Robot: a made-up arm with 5 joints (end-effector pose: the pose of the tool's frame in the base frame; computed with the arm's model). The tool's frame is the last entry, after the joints. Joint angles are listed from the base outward.
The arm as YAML. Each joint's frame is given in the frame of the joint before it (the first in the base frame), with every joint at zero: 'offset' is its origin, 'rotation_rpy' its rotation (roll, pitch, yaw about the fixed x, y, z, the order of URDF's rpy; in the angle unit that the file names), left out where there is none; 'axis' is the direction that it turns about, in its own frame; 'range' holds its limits. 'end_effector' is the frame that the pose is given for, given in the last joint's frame.
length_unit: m
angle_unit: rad
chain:
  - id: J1
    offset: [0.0, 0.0, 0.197]
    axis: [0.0, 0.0, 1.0]
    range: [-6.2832, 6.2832]
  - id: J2
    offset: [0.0, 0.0, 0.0]
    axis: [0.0, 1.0, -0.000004]
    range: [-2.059, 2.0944]
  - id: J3
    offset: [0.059, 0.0, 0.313]
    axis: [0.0, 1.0, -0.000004]
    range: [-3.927, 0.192]
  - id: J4
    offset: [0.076, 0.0, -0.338]
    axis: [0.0, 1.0, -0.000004]
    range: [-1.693, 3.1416]
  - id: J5
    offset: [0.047, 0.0, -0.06]
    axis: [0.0, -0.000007, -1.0]
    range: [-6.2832, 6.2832]
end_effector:
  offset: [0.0, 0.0, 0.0]
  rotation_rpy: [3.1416, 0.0, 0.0]
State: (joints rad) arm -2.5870 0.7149 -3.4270 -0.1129 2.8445
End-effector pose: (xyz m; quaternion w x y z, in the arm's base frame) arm -0.2511 -0.1556 0.8053 0.1268 0.1436 0.0651 -0.9793
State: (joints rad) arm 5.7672 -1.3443 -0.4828 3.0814 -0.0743
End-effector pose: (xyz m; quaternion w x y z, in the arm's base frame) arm -0.0230 0.0131 0.4206 0.1707 -0.7900 0.1774 0.5615
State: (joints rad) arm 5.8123 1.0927 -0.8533 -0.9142 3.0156
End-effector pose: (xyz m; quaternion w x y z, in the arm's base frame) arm 0.3323 -0.1692 -0.0752 0.3164 0.1619 0.9296 -0.0973
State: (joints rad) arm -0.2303 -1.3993 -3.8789 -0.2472 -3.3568
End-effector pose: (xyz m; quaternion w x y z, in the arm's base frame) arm -0.5355 0.1256 -0.0127 0.3608 -0.0070 -0.9290 -0.0817
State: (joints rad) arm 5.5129 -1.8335 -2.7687 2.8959 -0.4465
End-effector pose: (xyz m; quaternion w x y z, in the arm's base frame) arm -0.4369 0.4239 0.1890 0.4306 0.6490 -0.1060 0.6182
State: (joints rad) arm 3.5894 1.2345 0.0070 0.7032 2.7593
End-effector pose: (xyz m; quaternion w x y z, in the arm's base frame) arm 0.0481 0.0231 0.0415 0.0271 -0.5155 -0.2272 -0.8258
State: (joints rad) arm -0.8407 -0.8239 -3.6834 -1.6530 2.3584
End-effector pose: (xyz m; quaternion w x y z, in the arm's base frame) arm -0.3313 0.3701 0.3821 0.0423 -0.0287 -0.9977 -0.0445
